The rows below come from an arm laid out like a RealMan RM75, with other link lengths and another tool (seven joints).
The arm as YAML. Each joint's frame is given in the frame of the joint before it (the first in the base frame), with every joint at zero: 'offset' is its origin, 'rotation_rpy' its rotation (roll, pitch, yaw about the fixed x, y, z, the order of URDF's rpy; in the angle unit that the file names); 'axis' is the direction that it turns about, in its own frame. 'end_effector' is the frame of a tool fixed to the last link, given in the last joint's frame.
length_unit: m
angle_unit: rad
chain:
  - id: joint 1
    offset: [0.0, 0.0, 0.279]
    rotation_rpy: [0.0, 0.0, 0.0]
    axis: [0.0, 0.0, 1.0]
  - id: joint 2
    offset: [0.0, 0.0, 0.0]
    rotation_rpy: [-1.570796, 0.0, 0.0]
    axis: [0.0, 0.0, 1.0]
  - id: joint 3
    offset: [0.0, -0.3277, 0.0]
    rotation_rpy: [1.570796, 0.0, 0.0]
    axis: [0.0, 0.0, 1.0]
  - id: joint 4
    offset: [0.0, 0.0, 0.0]
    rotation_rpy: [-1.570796, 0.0, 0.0]
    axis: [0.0, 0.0, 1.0]
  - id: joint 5
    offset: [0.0, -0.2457, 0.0]
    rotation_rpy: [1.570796, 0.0, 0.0]
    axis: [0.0, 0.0, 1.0]
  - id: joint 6
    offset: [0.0, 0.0, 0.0]
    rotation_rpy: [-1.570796, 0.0, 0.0]
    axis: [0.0, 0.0, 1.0]
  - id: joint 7
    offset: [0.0, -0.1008, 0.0]
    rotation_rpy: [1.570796, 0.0, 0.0]
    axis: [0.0, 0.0, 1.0]
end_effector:
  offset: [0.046, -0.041, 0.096]
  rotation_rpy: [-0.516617, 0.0, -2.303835]
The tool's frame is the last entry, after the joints.
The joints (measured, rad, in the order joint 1, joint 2, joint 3, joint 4, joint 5, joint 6, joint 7), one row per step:
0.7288, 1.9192, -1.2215, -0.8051, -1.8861, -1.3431, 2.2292
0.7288, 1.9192, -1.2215, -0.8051, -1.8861, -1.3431, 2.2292
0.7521, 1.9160, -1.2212, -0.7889, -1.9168, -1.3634, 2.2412
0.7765, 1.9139, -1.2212, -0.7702, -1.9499, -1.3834, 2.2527
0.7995, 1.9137, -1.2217, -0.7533, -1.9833, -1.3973, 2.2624
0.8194, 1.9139, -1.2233, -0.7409, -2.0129, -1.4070, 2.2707
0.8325, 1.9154, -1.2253, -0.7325, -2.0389, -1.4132, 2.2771
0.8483, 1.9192, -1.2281, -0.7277, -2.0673, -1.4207, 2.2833
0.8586, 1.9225, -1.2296, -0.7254, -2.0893, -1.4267, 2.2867
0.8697, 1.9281, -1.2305, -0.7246, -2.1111, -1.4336, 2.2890
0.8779, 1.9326, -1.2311, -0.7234, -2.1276, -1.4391, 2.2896
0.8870, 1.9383, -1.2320, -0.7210, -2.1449, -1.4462, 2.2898
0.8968, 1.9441, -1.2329, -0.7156, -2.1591, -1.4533, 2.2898
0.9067, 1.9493, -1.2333, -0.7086, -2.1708, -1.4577, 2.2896
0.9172, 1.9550, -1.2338, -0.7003, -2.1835, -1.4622, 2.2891
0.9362, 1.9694, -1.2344, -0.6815, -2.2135, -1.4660, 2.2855
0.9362, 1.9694, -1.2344, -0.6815, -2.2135, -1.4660, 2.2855
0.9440, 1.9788, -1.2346, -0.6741, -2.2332, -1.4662, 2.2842
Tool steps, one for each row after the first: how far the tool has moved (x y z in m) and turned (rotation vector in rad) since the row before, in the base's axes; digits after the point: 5 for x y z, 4 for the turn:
0.00000, 0.00000, 0.00000, 0.0000, 0.0000, 0.0000
-0.00130, -0.00013, -0.00052, -0.0296, -0.0276, 0.0007
-0.00097, -0.00046, -0.00100, -0.0310, -0.0300, -0.0005
-0.00093, 0.00017, -0.00123, -0.0251, -0.0308, 0.0006
-0.00120, 0.00071, -0.00074, -0.0190, -0.0285, 0.0026
0.00029, -0.00006, -0.00086, -0.0142, -0.0251, 0.0011
-0.00190, 0.00042, -0.00148, -0.0157, -0.0268, 0.0075
-0.00096, 0.00008, -0.00096, -0.0113, -0.0203, 0.0063
-0.00227, -0.00004, -0.00191, -0.0126, -0.0184, 0.0092
-0.00153, -0.00022, -0.00158, -0.0102, -0.0139, 0.0074
-0.00177, -0.00078, -0.00232, -0.0134, -0.0143, 0.0076
-0.00200, -0.00113, -0.00289, -0.0148, -0.0115, 0.0057
-0.00205, -0.00068, -0.00281, -0.0121, -0.0092, 0.0046
-0.00194, -0.00091, -0.00312, -0.0133, -0.0102, 0.0045
-0.00217, -0.00241, -0.00754, -0.0249, -0.0234, 0.0089
0.00000, 0.00000, 0.00000, 0.0000, 0.0000, 0.0000
-0.00032, -0.00161, -0.00425, -0.0115, -0.0149, 0.0050

